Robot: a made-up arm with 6 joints.
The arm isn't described. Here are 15 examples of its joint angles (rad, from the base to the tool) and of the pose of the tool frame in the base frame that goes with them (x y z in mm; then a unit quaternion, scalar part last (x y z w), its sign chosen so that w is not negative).
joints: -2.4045 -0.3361 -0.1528 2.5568 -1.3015 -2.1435
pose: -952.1 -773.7 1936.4 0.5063 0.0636 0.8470 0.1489
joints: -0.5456 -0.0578 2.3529 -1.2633 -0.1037 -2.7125
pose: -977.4 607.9 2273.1 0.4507 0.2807 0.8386 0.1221
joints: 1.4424 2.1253 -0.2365 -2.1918 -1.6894 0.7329
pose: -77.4 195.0 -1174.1 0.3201 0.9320 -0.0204 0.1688
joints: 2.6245 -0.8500 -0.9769 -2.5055 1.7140 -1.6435
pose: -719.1 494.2 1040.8 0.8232 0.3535 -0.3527 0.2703
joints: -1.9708 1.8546 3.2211 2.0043 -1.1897 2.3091
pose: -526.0 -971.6 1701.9 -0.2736 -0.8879 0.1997 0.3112
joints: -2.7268 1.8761 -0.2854 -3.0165 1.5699 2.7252
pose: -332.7 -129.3 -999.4 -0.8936 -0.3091 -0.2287 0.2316
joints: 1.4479 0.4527 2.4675 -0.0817 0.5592 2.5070
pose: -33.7 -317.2 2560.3 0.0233 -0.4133 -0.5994 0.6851
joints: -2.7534 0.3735 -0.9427 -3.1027 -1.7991 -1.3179
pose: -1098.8 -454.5 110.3 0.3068 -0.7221 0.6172 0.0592
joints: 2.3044 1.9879 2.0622 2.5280 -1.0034 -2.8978
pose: -1604.3 1871.1 527.6 0.4971 -0.0367 0.6933 0.5205
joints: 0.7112 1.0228 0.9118 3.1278 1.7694 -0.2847
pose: 1774.4 1531.1 912.1 0.5847 0.1003 -0.7809 0.1959
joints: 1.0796 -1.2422 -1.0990 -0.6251 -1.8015 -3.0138
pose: 240.5 601.7 1100.1 0.4064 0.5913 -0.6545 0.2385
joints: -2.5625 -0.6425 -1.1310 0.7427 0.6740 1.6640
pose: -871.6 -633.5 769.9 -0.4510 0.7945 -0.3638 0.1818
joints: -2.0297 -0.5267 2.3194 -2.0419 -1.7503 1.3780
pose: 843.9 1458.7 1430.2 -0.9030 0.2880 0.1818 0.2620
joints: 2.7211 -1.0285 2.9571 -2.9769 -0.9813 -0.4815
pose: 1225.3 -566.7 -342.1 0.2237 0.7338 -0.3168 0.5577
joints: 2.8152 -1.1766 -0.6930 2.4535 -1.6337 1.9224
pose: -364.5 207.7 1769.9 -0.8481 -0.3632 -0.2652 0.2801
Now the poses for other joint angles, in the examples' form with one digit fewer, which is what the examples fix.
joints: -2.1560 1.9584 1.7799 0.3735 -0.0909 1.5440
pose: -1424 -2141 73 -0.306 0.758 -0.454 0.355
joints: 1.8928 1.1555 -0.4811 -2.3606 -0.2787 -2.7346
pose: -392 1097 -669 -0.621 0.004 0.783 0.044
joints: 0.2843 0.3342 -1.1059 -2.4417 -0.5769 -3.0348
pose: 894 307 -93 -0.279 0.341 0.427 0.790
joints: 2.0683 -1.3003 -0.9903 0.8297 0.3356 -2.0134
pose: -342 565 1433 0.394 0.368 0.818 0.198
